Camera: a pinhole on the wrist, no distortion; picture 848 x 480 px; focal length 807.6 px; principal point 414.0 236.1 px. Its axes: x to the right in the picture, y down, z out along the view. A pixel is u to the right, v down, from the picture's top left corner.
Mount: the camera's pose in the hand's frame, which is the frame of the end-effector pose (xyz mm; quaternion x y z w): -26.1 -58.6 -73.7 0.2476 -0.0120 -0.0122 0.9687
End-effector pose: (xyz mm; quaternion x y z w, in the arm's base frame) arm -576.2 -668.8 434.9 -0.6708 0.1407 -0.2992 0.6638
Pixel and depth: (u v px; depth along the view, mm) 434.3 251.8 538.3
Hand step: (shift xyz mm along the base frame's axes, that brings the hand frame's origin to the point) 151.3 366.4 318.5
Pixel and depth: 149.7 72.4 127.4
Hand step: -71.0 73.4 123.6
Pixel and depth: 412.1 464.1 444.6
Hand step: 158.1 338.6 172.1
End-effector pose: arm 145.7 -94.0 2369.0 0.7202 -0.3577 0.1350 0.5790
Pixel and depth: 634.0 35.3 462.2
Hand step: 256.6 -261.2 -314.1
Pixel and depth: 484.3 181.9 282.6
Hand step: 98.5 -134.8 -210.6
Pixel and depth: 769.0 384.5 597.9
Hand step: 217.1 -533.0 -203.6
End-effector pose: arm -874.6 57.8 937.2 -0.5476 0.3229 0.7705 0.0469
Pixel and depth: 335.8 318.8 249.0
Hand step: -38.8 223.9 10.8
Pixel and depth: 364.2 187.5 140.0
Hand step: 35.5 140.2 -16.6
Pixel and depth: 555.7 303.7 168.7
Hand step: -11.4 145.8 -40.4
